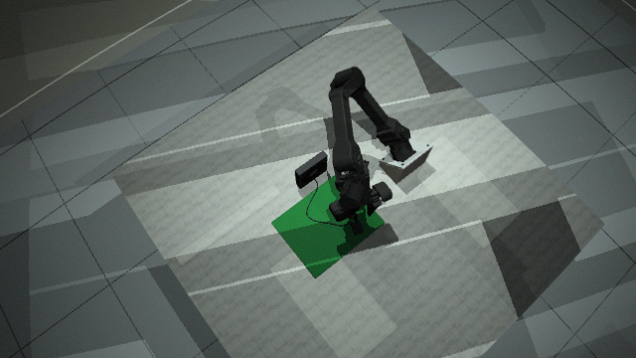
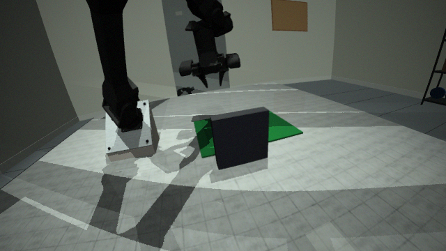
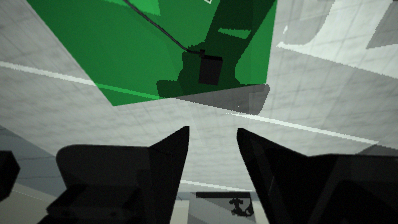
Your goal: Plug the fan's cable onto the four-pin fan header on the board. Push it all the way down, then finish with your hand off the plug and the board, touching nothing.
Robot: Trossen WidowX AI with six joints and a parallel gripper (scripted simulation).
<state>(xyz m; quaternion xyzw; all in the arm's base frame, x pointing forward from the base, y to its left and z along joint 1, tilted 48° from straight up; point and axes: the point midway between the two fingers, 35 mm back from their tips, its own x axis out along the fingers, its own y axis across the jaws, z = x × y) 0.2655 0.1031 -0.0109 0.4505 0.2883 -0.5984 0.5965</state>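
The black plug lies 10 mm to the right of my gripper tip and 120 mm below it. Also, from my gripper tip: green board (70 mm ahead, 80 mm to the right, 150 mm below); then black fan (10 mm ahead, 250 mm to the right, 70 mm below); then white four-pin fan header (100 mm to the right, 130 mm below).
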